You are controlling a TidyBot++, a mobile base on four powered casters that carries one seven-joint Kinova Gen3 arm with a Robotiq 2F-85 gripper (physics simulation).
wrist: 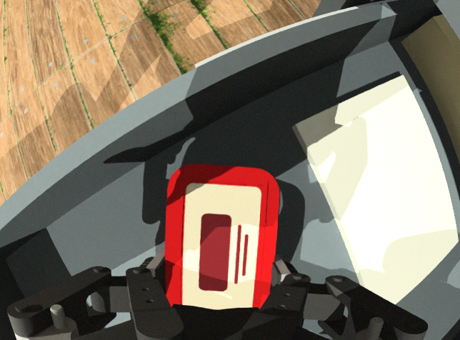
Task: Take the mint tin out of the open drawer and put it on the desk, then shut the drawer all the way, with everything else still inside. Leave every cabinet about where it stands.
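The mint tin (220,200), red with a cream label and a dark red block on it, lies inside the open grey drawer (135,120) in the wrist view. My gripper (218,267) has one finger at each long side of the tin, and both pads appear to touch it. The gripper is shut on the tin. The near end of the tin is hidden behind the gripper body. The desk top cannot be made out in this view.
A large cream-white flat block (400,185) lies in the drawer to the right of the tin, apart from it. The drawer's curved-looking wall runs across the upper left. Wooden plank floor (40,75) shows beyond it. A tan surface (435,55) is at the upper right.
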